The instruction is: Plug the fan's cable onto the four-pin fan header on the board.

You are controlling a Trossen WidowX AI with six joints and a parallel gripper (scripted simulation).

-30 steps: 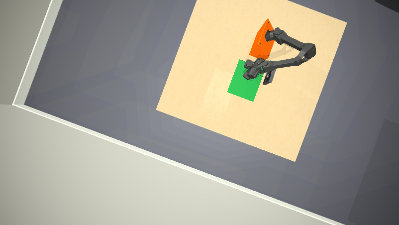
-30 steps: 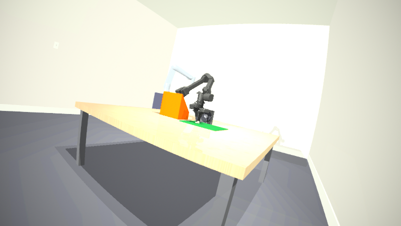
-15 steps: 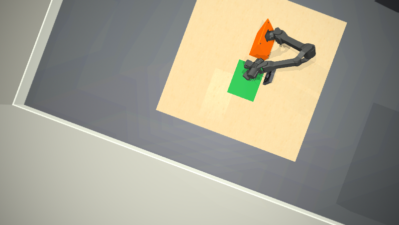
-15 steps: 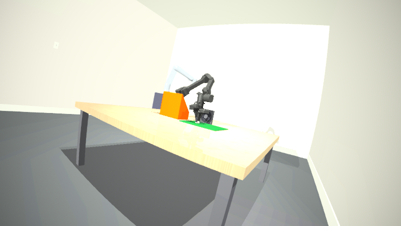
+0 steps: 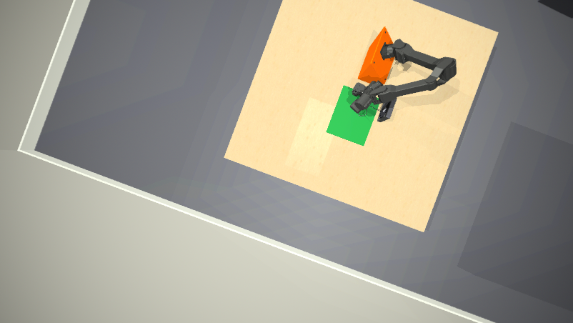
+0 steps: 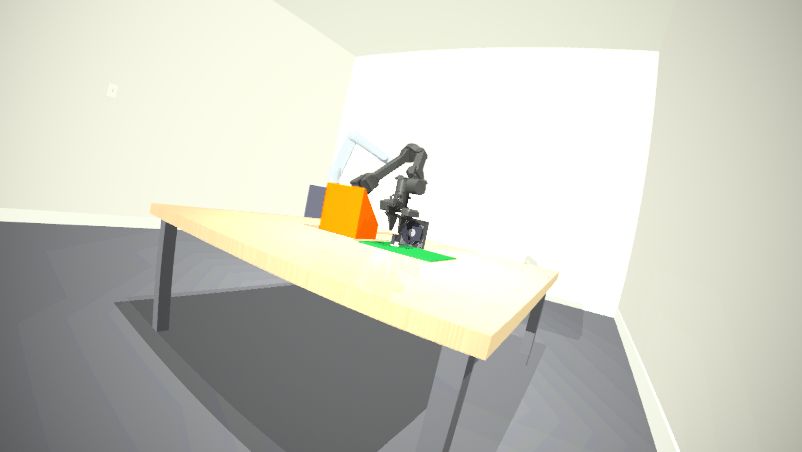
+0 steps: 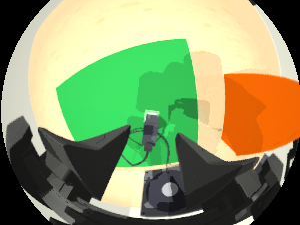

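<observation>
The dark fan cable plug is 3 cm below my gripper tip, 1 cm to the left of it and 1 cm ahead of it. The rest, counted from my gripper tip: dark square fan: 15 cm to the left, 2 cm behind; then green board: 7 cm below, 7 cm ahead, 1 cm to the left.
</observation>
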